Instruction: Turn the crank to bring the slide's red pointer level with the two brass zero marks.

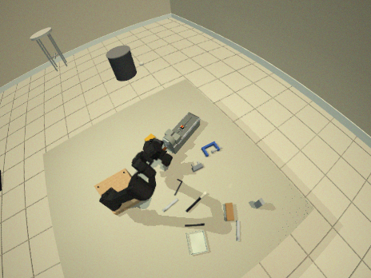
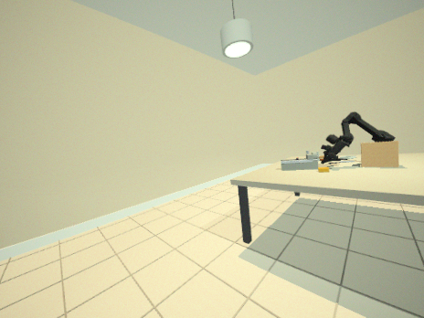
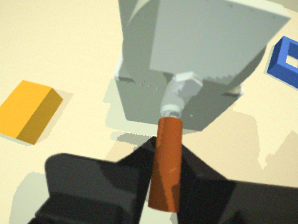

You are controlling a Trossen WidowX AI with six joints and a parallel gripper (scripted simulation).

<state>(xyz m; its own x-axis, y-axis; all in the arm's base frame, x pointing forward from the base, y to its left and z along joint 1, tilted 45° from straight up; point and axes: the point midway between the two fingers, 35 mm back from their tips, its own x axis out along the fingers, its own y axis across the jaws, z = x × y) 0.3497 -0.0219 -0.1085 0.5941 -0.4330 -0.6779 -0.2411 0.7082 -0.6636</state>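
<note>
Now: the brown crank handle 2 cm behind my gripper tip and 3 cm above it. Also, from my gripper tip: red pointer (16 cm ahead, 4 cm to the left, 5 cm above); grey clamp (8 cm ahead, 18 cm to the right, 2 cm below); orange block (2 cm behind, 15 cm to the left, 2 cm below).
</note>
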